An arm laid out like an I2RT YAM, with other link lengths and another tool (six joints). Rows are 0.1 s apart.
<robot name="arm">
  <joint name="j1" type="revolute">
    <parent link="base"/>
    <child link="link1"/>
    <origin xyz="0 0 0.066" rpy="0 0 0"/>
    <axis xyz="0 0 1"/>
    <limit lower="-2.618" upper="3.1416"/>
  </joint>
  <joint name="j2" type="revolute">
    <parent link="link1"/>
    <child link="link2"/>
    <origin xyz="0.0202 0.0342 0.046" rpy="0 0 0"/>
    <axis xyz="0 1 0"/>
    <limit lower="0" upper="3.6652"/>
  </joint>
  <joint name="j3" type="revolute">
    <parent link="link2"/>
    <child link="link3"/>
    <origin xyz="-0.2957 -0.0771 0" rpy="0 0 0"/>
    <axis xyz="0 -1 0"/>
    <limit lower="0" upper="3.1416"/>
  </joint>
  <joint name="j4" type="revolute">
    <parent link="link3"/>
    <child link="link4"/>
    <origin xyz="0.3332 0.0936 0.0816" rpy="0 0 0"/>
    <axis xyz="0 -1 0"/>
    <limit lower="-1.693" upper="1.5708"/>
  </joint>
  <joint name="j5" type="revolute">
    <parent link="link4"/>
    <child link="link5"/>
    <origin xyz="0.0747 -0.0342 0.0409" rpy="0 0 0"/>
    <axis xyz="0 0 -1"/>
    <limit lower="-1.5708" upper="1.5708"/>
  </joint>
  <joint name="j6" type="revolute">
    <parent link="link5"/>
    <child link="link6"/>
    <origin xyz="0.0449 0 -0.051" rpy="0 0 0"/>
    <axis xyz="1 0 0"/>
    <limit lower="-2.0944" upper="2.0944"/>
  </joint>
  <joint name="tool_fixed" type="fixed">
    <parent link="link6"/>
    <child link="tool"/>
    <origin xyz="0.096 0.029 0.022" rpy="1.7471 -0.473 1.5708"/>
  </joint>
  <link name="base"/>
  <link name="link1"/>
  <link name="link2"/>
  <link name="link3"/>
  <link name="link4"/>
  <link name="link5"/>
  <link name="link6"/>
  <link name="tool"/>
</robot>
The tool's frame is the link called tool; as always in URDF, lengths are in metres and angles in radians.
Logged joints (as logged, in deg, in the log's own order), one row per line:
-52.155, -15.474, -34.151, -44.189, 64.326, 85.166
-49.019, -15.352, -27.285, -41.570, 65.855, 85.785
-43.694, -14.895, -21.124, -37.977, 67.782, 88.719
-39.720, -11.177, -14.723, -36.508, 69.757, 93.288
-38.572, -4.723, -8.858, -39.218, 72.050, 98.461
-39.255, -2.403, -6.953, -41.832, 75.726, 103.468
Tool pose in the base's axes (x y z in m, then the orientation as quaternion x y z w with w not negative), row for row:
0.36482, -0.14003, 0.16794, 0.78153, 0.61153, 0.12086, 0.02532
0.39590, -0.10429, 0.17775, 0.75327, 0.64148, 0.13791, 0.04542
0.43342, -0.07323, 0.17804, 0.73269, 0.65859, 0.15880, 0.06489
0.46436, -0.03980, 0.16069, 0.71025, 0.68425, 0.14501, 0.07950
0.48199, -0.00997, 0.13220, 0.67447, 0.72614, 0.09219, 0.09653
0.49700, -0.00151, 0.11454, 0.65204, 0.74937, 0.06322, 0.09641
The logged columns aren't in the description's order. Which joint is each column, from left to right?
Columns, left to right: j4, j5, j1, j6, j3, j2.
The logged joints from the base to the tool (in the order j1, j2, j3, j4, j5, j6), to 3 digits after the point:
-34.151, 85.166, 64.326, -52.155, -15.474, -44.189
-27.285, 85.785, 65.855, -49.019, -15.352, -41.570
-21.124, 88.719, 67.782, -43.694, -14.895, -37.977
-14.723, 93.288, 69.757, -39.720, -11.177, -36.508
-8.858, 98.461, 72.050, -38.572, -4.723, -39.218
-6.953, 103.468, 75.726, -39.255, -2.403, -41.832

